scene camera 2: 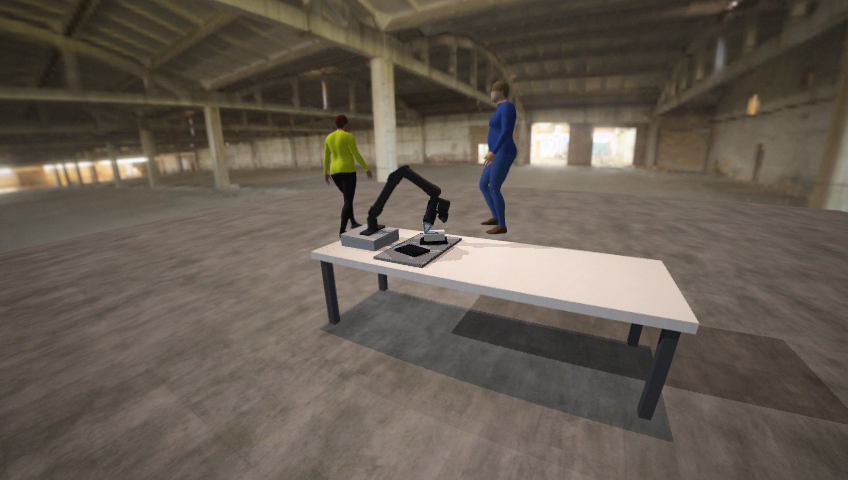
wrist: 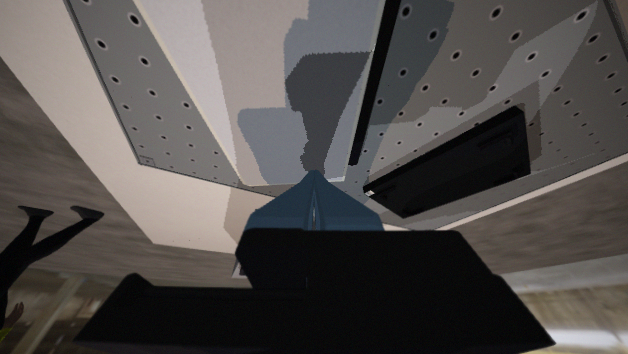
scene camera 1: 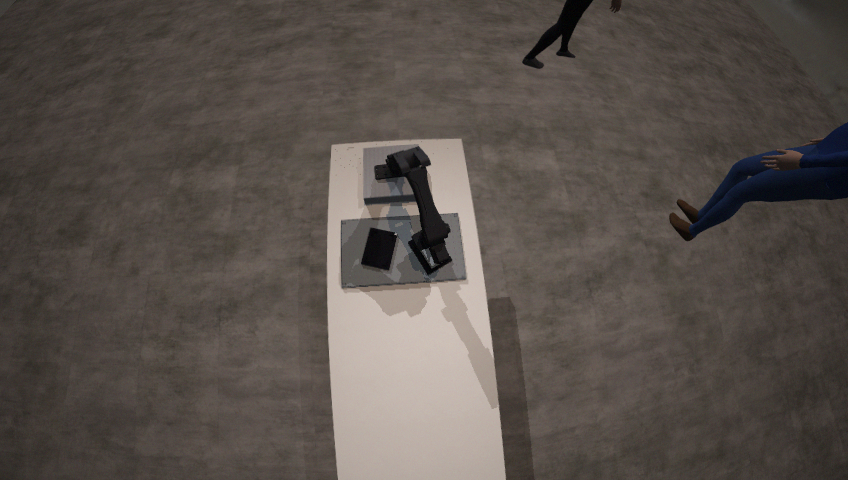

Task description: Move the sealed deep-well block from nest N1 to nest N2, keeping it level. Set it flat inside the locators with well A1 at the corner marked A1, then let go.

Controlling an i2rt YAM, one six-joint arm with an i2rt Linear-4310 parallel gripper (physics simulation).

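Frame: origin at the arm's base, x down, y back, z left, level; millimetres.
Seen in the pictures: gripper, between the fingertips: (scene camera 2: pixel 425 233) (wrist: pixel 314 176); arm's base, origin of its link: (scene camera 2: pixel 372 230).
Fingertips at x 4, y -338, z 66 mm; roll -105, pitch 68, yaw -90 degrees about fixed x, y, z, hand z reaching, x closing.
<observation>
Offsets run from my fingertips to a thing's middle. Level surfaces: height alone.
The pale sealed block @(dy -43, dx +18, dz +37 mm) (scene camera 2: pixel 434 236) (wrist: pixel 260 75) sits in a black nest @(dy -40, dx +47, dz +30 mm) (scene camera 1: pixel 417 254) (scene camera 2: pixel 433 242) (wrist: pixel 376 82) on the right side of the grey board in scene camera 1. The other black nest @(dy +0, dx +47, dz -181 mm) (scene camera 1: pixel 379 249) (scene camera 2: pixel 411 250) (wrist: pixel 455 162) is empty, turned at an angle, with a small white mark at one corner. Nest labels and well A1 are not readable. My gripper (scene camera 2: pixel 427 231) (wrist: pixel 314 176) is shut with nothing between its blue fingers. Its tips point down at the block's top near one end; whether they touch it I cannot tell. The gripper body partly hides the block in scene camera 1.
The nests stand on a grey board @(dy -12, dx +62, dz -87 mm) (scene camera 1: pixel 401 277) (wrist: pixel 107 62) with holes, on the white table @(dx +69 mm) (scene camera 1: pixel 410 368) (scene camera 2: pixel 565 273). The arm's base is on a grey pedestal (scene camera 1: pixel 374 190) (scene camera 2: pixel 368 240). A person in blue (scene camera 1: pixel 773 183) (scene camera 2: pixel 501 133) and one in yellow (scene camera 2: pixel 340 151) stand beyond the table.
</observation>
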